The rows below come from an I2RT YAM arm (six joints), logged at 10 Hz.
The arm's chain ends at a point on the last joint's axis. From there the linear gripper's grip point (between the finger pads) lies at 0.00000 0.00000 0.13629 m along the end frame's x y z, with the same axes.
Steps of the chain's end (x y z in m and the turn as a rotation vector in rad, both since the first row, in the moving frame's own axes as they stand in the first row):
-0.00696, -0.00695, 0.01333, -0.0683, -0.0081, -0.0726
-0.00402, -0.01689, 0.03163, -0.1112, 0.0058, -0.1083
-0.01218, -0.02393, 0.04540, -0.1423, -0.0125, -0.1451
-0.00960, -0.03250, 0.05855, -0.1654, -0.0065, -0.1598
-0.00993, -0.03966, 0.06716, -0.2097, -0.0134, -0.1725
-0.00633, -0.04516, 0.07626, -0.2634, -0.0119, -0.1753
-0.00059, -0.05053, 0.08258, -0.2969, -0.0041, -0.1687
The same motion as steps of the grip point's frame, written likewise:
-0.00772, 0.00238, 0.01301, -0.0683, -0.0081, -0.0726
-0.00241, -0.00184, 0.03079, -0.1112, 0.0058, -0.1083
-0.01247, -0.00455, 0.04401, -0.1423, -0.0125, -0.1451
-0.00868, -0.01009, 0.05669, -0.1654, -0.0065, -0.1598
-0.00928, -0.01127, 0.06417, -0.2097, -0.0134, -0.1725
-0.00480, -0.00972, 0.07156, -0.2634, -0.0119, -0.1753
0.00224, -0.01080, 0.07663, -0.2969, -0.0041, -0.1687

